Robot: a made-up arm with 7 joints.
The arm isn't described. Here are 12 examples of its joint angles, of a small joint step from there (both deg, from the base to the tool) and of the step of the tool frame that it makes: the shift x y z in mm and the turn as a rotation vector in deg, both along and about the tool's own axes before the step.
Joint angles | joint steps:
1: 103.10 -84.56 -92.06 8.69 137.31 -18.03 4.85 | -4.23 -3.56 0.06 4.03 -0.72 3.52 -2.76
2: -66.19 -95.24 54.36 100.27 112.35 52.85 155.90 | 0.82 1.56 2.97 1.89 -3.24 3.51 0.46
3: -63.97 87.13 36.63 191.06 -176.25 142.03 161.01 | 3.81 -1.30 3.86 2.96 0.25 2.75 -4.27
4: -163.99 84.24 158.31 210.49 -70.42 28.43 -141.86 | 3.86 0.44 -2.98 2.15 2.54 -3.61 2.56
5: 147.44 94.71 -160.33 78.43 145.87 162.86 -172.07 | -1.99 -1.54 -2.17 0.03 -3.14 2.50 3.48
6: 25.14 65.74 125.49 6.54 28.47 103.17 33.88 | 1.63 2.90 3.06 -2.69 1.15 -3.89 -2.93
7: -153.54 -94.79 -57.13 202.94 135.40 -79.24 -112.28 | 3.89 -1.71 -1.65 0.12 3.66 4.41 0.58
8: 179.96 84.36 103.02 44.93 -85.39 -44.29 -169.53 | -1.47 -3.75 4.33 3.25 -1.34 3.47 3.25
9: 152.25 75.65 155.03 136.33 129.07 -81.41 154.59 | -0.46 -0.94 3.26 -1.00 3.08 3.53 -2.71
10: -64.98 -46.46 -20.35 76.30 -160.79 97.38 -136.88 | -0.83 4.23 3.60 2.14 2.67 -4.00 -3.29
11: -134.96 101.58 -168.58 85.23 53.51 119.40 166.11 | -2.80 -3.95 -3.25 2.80 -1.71 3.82 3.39
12: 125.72 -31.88 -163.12 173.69 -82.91 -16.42 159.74 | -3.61 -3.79 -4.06 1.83 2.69 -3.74 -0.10
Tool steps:
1: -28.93 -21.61 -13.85 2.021 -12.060 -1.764
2: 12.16 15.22 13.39 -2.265 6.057 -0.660
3: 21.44 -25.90 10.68 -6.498 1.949 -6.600
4: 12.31 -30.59 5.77 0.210 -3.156 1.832
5: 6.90 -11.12 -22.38 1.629 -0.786 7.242
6: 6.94 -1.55 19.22 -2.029 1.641 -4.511
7: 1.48 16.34 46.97 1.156 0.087 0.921
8: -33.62 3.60 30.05 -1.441 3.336 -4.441
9: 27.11 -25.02 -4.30 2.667 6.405 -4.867
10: -50.28 -0.01 -36.09 -4.525 -4.625 -1.544
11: -20.00 -29.48 -10.25 0.956 2.728 7.818
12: 32.67 45.48 -15.74 -1.887 -0.721 -3.712
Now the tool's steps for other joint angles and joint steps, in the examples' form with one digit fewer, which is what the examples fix.
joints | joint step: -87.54 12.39 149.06 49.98 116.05 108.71 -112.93 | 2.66 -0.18 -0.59 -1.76 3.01 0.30 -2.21
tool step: -16.3 -0.6 4.9 -0.35 2.89 -0.22
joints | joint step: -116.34 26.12 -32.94 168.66 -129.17 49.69 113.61 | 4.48 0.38 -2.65 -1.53 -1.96 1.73 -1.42
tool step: 13.2 -21.2 -15.8 0.82 1.05 -1.45
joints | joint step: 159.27 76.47 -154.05 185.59 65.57 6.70 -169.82 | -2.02 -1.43 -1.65 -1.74 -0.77 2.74 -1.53
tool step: 35.0 -39.8 10.7 4.18 4.96 -3.90
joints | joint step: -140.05 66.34 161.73 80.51 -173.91 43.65 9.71 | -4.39 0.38 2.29 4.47 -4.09 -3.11 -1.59
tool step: -37.2 48.3 10.9 -6.01 -1.99 -7.09
